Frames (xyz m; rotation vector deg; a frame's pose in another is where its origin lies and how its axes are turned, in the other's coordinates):
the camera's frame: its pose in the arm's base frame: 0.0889 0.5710 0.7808 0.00 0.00 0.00
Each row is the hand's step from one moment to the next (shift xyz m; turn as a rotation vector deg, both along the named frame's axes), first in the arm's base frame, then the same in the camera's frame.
Working: the arm's base frame: its pose in the camera's frame: -0.0889 -0.5710 -0.7808 0.00 0.00 0.00

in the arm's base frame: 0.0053 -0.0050 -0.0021 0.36 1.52 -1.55
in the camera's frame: 0.0053 -0.0050 -0.0021 0.36 1.52 -1.55
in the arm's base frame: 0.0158 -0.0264 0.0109 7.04 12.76 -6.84
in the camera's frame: 0.0158 -0.0264 0.0109 7.04 12.76 -6.84
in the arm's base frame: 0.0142 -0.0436 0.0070 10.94 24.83 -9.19
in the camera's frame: 0.0142 -0.0436 0.0070 10.94 24.83 -9.19
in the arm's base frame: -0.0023 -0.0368 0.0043 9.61 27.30 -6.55
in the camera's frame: -0.0023 -0.0368 0.0043 9.61 27.30 -6.55
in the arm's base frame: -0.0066 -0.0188 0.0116 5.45 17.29 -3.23
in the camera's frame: -0.0066 -0.0188 0.0116 5.45 17.29 -3.23
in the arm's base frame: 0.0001 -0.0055 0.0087 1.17 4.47 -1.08
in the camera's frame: 0.0001 -0.0055 0.0087 1.17 4.47 -1.08
